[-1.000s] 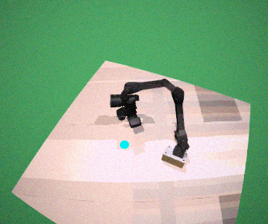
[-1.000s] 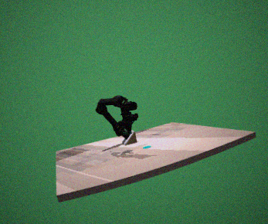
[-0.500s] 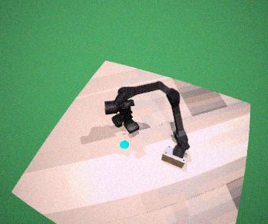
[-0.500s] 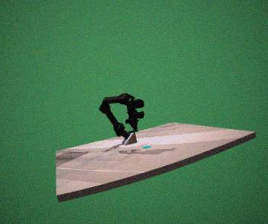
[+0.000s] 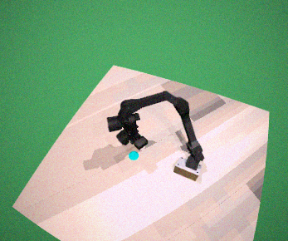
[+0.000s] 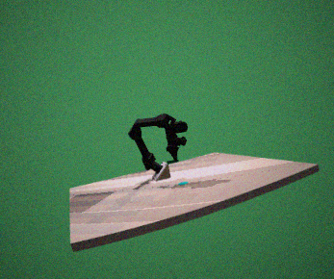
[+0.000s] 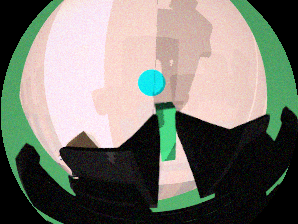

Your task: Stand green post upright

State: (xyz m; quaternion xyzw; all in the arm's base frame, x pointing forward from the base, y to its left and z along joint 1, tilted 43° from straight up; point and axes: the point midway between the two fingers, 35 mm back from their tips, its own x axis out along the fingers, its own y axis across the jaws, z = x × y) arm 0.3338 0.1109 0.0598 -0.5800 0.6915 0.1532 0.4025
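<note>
Right now the cyan circle is 140 mm below my gripper tip and 10 mm to the left of it. Round my gripper tip: green post (20 mm to the right, 10 mm behind).
</note>
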